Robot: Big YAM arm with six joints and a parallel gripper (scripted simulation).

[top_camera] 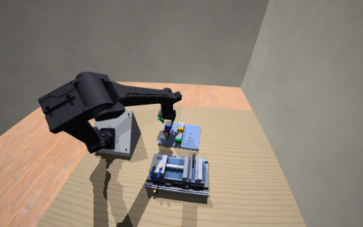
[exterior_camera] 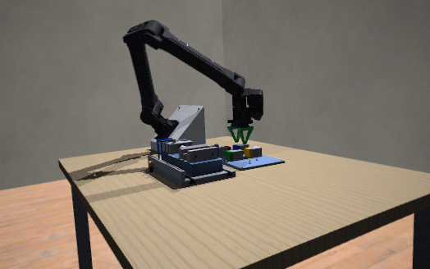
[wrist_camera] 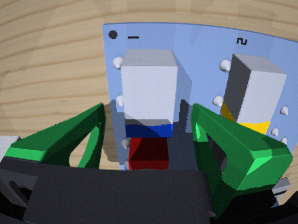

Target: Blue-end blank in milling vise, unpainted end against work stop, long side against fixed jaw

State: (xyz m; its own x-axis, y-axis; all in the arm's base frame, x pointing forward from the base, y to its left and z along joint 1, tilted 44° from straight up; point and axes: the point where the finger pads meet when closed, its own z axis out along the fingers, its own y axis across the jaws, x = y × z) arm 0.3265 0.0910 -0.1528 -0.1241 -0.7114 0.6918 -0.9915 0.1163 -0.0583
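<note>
The blue-ended blank is 3 cm below my hand. Also, from my hand: blue plate 9 cm ahead, 6 cm to the right, 5 cm below; yellow-ended blank 9 cm ahead, 1 cm to the right, 3 cm below; red-ended blank 1 cm behind, 9 cm to the right, 3 cm below.
</note>
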